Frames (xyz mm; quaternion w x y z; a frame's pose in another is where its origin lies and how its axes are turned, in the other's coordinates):
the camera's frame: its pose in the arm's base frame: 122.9 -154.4 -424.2 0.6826 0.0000 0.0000 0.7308
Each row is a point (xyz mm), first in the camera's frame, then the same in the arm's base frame.
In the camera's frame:
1: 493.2 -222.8 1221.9
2: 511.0 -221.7 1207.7
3: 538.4 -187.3 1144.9
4: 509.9 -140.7 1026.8
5: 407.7 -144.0 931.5
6: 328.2 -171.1 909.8
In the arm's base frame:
1: 311.6 352.8 797.7
2: 309.3 370.5 783.5
3: 273.1 395.5 720.7
4: 228.5 363.9 602.6
5: 238.8 262.2 507.3
6: 271.2 184.7 485.6

